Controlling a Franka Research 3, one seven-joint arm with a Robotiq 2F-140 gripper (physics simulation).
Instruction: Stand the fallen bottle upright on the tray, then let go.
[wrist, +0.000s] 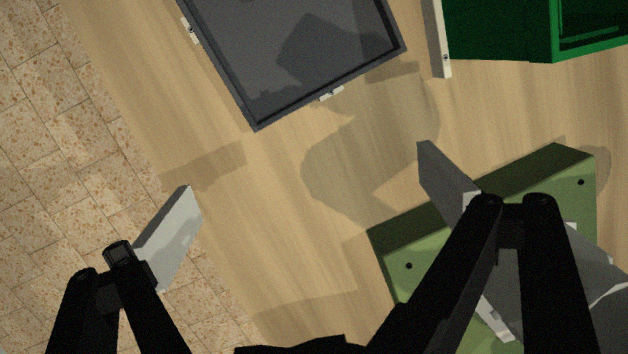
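Observation:
The dark grey tray (235, 30) lies on the wooden table at the top of the wrist view, and its upper part is cut off by the frame edge. A dark angular shadow falls across its floor. The bottle does not show in this view, so whether it stands or lies cannot be seen. My gripper (304, 183) is wide open and empty, over the table on the near side of the tray, with its two flat pads far apart.
A green crate (500, 30) is at the top right, with a pale upright strip (437, 40) beside it. An olive green block (565, 185) with dark holes lies at the right, partly behind the right finger. Tiled floor (50, 125) shows beyond the table's left edge.

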